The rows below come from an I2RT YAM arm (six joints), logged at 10 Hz.
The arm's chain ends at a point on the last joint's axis. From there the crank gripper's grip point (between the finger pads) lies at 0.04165 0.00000 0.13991 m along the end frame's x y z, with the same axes.
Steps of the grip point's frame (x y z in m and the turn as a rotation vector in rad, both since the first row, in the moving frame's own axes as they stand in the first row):
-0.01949, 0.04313, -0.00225, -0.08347, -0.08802, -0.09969
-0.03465, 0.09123, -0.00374, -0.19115, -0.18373, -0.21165
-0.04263, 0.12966, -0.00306, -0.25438, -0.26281, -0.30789
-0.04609, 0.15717, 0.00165, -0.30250, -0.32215, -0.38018
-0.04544, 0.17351, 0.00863, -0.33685, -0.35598, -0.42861
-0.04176, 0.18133, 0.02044, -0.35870, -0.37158, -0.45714
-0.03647, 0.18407, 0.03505, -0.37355, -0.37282, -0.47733
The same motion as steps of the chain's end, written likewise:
-0.00744, 0.03487, -0.00505, -0.08347, -0.08802, -0.09969
-0.01062, 0.07022, -0.00721, -0.19115, -0.18373, -0.21165
-0.00927, 0.10083, -0.00601, -0.25438, -0.26281, -0.30789
-0.00632, 0.12186, -0.00007, -0.30250, -0.32215, -0.38018
-0.00259, 0.13355, 0.00814, -0.33685, -0.35598, -0.42861
0.00212, 0.13851, 0.02081, -0.35870, -0.37158, -0.45714
0.00677, 0.13964, 0.03592, -0.37355, -0.37282, -0.47733

